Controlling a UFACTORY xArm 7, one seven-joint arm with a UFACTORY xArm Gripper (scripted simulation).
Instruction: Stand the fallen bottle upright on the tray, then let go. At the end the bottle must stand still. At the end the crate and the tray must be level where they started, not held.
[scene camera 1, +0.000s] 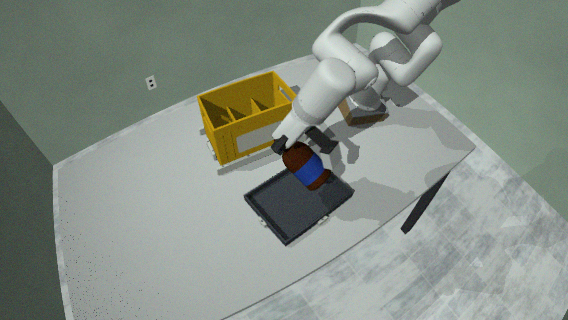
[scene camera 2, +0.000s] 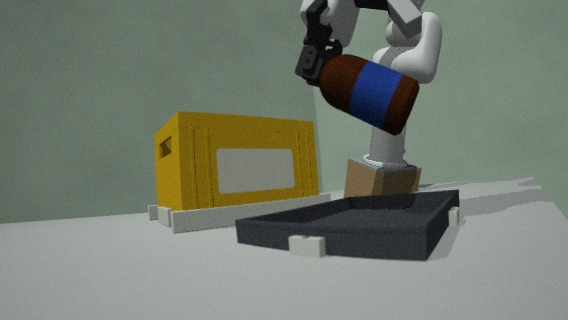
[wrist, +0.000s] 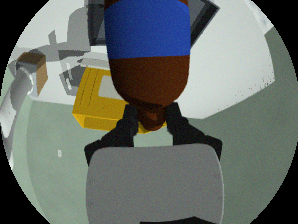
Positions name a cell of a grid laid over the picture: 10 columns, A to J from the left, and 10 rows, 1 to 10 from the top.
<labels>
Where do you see my gripper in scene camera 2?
F3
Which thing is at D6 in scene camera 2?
A yellow crate.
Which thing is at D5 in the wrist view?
A yellow crate.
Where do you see my gripper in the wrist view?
At F5
</labels>
